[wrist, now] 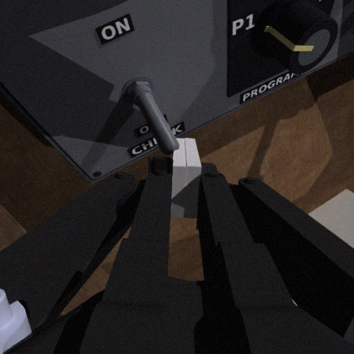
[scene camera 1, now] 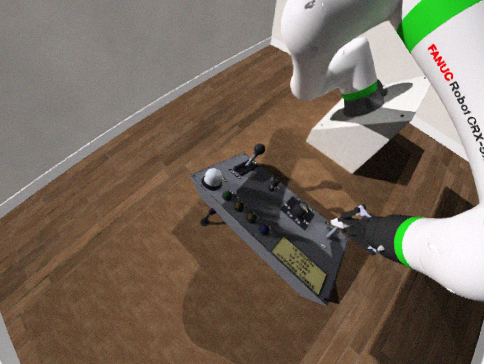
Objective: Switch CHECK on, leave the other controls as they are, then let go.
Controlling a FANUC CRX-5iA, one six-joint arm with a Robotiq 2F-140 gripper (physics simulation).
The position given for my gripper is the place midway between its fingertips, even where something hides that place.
I see my gripper (scene camera 1: 335,221) and a grey control panel (scene camera 1: 299,250).
My gripper is seen too in the wrist view (wrist: 183,156). The grey control panel is seen too in the wrist view (wrist: 76,76).
